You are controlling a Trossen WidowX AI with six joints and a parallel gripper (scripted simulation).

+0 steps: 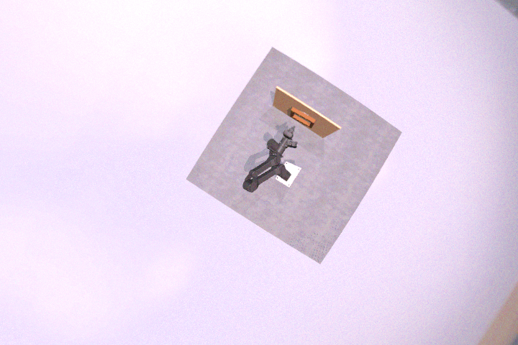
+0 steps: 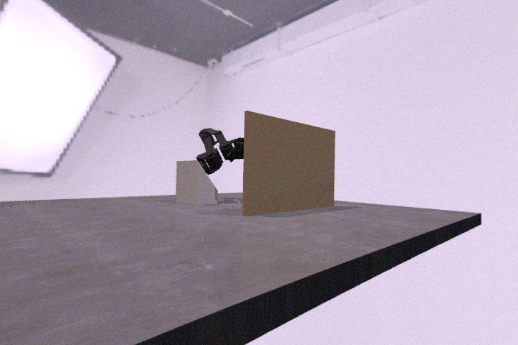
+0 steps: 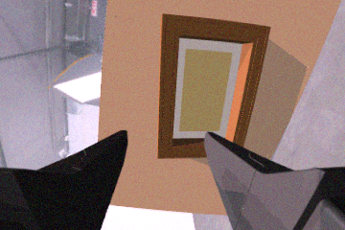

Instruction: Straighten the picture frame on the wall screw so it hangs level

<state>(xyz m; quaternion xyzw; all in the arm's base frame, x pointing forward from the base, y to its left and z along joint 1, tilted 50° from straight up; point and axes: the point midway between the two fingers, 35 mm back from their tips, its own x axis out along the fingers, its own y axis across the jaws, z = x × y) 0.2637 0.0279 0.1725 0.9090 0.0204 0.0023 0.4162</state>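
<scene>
My gripper tip is 110 mm short of the picture frame, 10 mm to the left of it and 50 mm above it. From my gripper tip the other things lie so: wall board (120 mm ahead, 60 mm below).
</scene>
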